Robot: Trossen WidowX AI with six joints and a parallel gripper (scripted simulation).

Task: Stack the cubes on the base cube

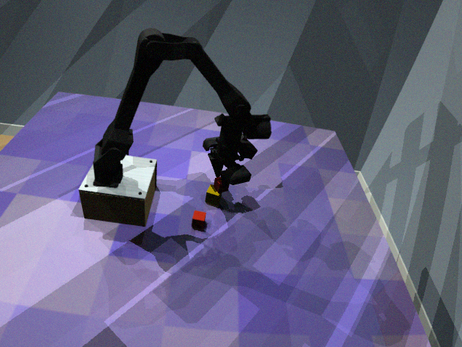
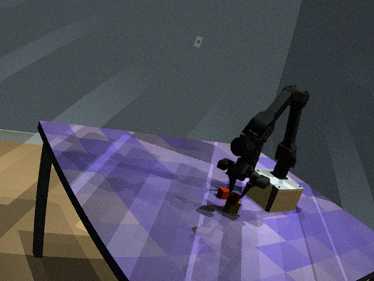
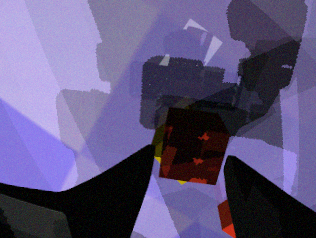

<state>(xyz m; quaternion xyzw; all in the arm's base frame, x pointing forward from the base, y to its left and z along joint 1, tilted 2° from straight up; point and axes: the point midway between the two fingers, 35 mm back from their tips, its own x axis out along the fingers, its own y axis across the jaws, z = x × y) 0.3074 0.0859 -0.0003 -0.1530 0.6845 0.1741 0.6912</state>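
Now: the yellow cube 2 cm behind my gripper tip, 1 cm to the right of it and 5 cm below it.
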